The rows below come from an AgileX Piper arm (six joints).
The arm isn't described. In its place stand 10 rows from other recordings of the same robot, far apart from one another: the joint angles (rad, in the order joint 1, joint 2, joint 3, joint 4, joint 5, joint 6), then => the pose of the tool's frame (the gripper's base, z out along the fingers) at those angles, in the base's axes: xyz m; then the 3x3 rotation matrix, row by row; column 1 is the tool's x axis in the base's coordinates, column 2 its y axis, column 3 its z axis.
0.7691 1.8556 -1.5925 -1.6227 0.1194 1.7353 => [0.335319, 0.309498, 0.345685], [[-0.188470, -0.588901, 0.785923], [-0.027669, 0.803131, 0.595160], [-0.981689, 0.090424, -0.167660]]
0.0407 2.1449 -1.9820 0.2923 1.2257 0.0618 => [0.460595, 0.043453, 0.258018], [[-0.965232, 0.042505, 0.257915], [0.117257, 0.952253, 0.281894], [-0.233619, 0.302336, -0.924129]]
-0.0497 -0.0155 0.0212 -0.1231 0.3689 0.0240 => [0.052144, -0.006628, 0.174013], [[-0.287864, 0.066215, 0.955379], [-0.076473, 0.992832, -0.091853], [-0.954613, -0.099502, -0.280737]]
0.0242 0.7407 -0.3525 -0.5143 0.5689 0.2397 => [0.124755, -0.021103, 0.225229], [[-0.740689, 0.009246, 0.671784], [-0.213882, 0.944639, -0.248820], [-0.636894, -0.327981, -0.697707]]
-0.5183 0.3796 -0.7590 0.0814 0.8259 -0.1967 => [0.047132, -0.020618, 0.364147], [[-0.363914, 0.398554, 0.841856], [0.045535, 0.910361, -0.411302], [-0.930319, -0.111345, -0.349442]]
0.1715 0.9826 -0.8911 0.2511 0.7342 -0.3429 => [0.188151, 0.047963, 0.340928], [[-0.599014, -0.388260, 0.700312], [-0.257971, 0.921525, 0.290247], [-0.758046, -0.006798, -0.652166]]
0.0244 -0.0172 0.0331 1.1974 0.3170 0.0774 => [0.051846, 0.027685, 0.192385], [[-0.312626, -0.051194, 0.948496], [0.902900, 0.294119, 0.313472], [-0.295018, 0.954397, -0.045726]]
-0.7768 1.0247 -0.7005 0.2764 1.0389 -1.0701 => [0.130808, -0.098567, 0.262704], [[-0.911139, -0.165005, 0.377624], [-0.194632, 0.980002, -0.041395], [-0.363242, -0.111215, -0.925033]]
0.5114 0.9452 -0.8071 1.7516 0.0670 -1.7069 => [0.178640, 0.107125, 0.380206], [[-0.058423, -0.543644, 0.837280], [0.018798, 0.837965, 0.545401], [-0.998115, 0.047603, -0.038737]]
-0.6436 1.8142 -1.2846 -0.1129 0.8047 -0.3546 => [0.292092, -0.228350, 0.214394], [[-0.947385, 0.243905, 0.207296], [0.187827, 0.947985, -0.256993], [-0.259195, -0.204536, -0.943919]]
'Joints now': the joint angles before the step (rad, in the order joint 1, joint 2, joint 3, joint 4, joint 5, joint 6). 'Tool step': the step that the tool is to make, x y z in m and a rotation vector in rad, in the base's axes. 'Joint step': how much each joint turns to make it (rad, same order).
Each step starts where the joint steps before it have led.
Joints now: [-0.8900, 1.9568, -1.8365, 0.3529, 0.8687, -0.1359]
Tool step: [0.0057, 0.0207, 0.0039, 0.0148, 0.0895, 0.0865]
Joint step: [0.0440, -0.0196, -0.0052, -0.0527, 0.1022, -0.0114]
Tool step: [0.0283, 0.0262, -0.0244, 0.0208, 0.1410, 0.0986]
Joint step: [0.1028, 0.0444, -0.0001, -0.1008, 0.0655, 0.0279]
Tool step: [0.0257, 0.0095, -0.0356, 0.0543, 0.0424, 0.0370]
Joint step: [0.0526, 0.0812, -0.0006, 0.0076, -0.0156, 0.0133]
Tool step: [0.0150, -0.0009, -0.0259, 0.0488, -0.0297, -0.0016]
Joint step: [0.0100, 0.0622, 0.0007, 0.0648, -0.0539, -0.0130]
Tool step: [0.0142, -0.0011, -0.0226, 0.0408, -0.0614, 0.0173]
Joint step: [0.0041, 0.0576, -0.0004, 0.1043, -0.0662, -0.0650]
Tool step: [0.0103, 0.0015, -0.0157, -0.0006, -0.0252, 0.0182]
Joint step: [0.0128, 0.0381, -0.0002, 0.0390, -0.0499, -0.0403]
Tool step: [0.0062, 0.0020, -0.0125, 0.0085, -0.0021, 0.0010]
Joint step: [0.0105, 0.0277, 0.0004, 0.0141, -0.0251, -0.0054]
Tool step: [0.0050, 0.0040, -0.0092, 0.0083, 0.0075, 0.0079]
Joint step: [0.0126, 0.0197, -0.0004, 0.0035, -0.0091, 0.0000]
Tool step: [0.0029, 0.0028, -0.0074, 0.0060, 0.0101, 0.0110]
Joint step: [0.0080, 0.0151, 0.0002, 0.0014, -0.0022, -0.0051]
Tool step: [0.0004, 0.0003, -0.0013, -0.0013, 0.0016, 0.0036]
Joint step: [0.0011, 0.0025, 0.0003, -0.0004, -0.0014, -0.0034]
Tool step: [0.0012, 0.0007, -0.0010, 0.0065, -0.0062, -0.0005]
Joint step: [0.0013, 0.0033, -0.0008, 0.0117, -0.0027, -0.0039]
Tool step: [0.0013, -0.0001, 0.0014, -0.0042, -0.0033, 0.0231]
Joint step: [-0.0002, 0.0042, -0.0131, 0.0071, 0.0126, -0.0241]
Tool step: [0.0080, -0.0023, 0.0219, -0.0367, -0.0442, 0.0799]
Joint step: [0.0001, 0.0062, -0.0923, 0.0199, 0.0591, -0.0721]
